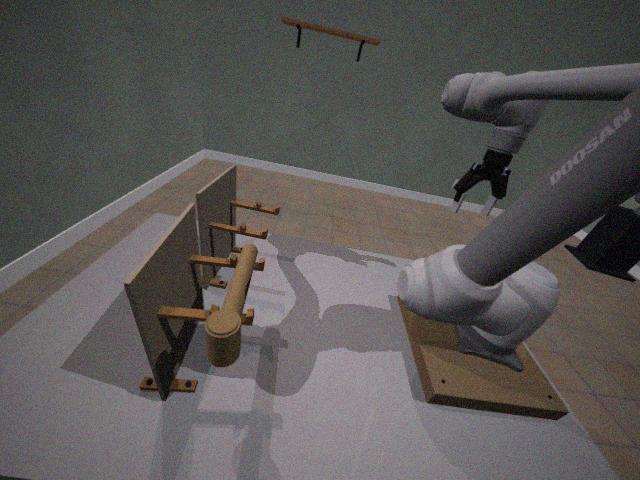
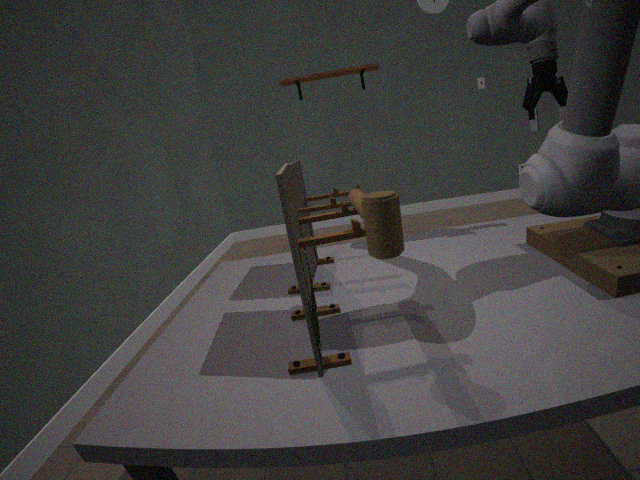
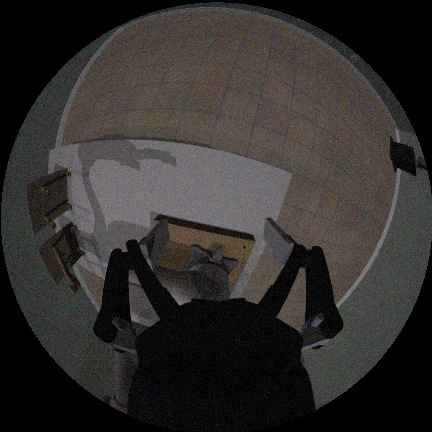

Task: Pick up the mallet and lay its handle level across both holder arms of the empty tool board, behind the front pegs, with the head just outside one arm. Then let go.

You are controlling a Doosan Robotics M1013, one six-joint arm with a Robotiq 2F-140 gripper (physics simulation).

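Note:
The wooden mallet rests with its handle across both arms of the nearer tool board. The handle lies between the rear stubs and the front pegs. Its thick head hangs just outside the near arm. The farther tool board is empty; its two holder arms with front pegs stick out towards the robot's side. My gripper is open and empty, high up above the robot's base side, far from the mallet and both boards.
The robot stands on a wooden base plate on the white table. A wooden rail is on the wall behind. A dark box stands beyond the table.

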